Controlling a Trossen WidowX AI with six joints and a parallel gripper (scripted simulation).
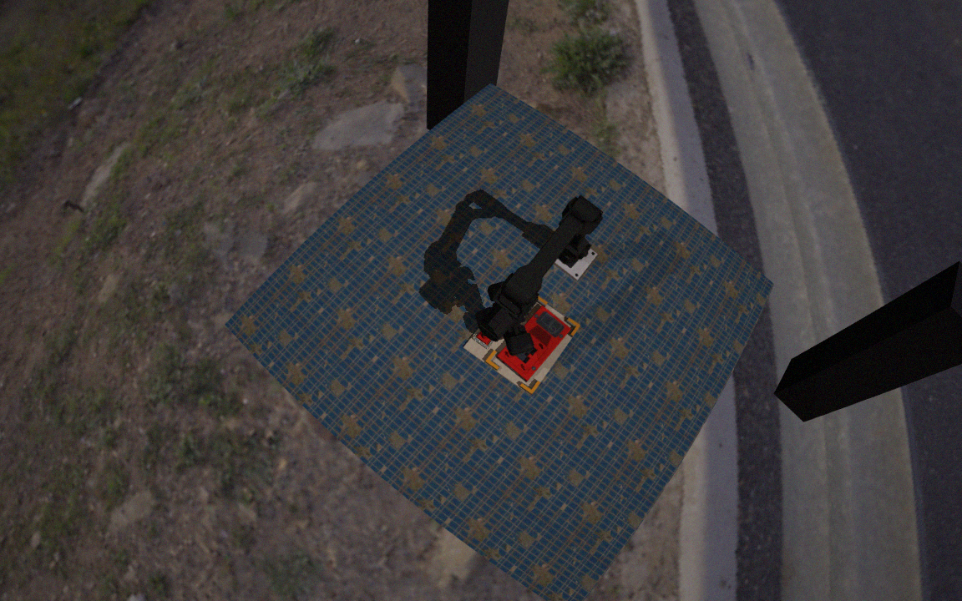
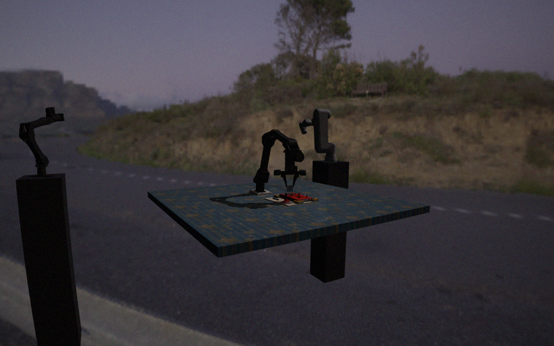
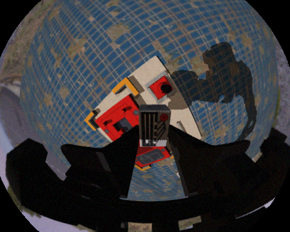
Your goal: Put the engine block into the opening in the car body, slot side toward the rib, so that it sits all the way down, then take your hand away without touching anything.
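The beige base plate is 40 mm behind my gripper tip, 50 mm to the left of it and 80 mm below it. Round my gripper tip: engine block 10 mm below.
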